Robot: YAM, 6 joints.
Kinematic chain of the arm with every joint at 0, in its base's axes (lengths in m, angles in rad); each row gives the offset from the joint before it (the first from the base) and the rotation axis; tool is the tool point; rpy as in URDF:
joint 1: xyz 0 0 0.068 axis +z
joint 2: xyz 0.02 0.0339 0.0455 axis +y
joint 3: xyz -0.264 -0.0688 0 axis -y
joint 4: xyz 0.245 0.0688 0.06 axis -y
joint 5: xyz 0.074 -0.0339 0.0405 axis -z
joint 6: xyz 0.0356 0 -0.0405 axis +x
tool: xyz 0 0 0 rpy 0 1.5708 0
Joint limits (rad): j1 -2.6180..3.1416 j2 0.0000..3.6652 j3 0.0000..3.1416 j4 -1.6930..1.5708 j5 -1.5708..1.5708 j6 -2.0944..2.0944
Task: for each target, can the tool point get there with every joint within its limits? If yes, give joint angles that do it. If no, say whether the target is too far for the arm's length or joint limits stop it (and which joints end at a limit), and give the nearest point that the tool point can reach.
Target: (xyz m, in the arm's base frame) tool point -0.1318 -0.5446 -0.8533
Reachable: no: too far | nearest point -0.0883 -0.3647 -0.3575 | short by 0.529 m
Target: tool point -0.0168 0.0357 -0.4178
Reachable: no: joint limits stop it (at a limit: joint 2) | nearest point -0.0344 0.0730 -0.3390 | short by 0.089 m
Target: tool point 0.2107 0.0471 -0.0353
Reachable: yes | joints 0.1304 2.5699 1.0203 -1.1120 -0.5742 -1.7327
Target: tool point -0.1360 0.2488 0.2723
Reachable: yes | joints 2.1747 1.4335 1.1095 -0.7260 0.9710 -0.4114
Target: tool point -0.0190 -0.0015 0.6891
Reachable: yes | joints -1.0346 1.1952 2.1074 0.9882 0.5018 1.4192
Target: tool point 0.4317 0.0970 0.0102
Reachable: yes | joints 0.1785 2.4236 1.3322 0.0996 -0.5569 -0.7698
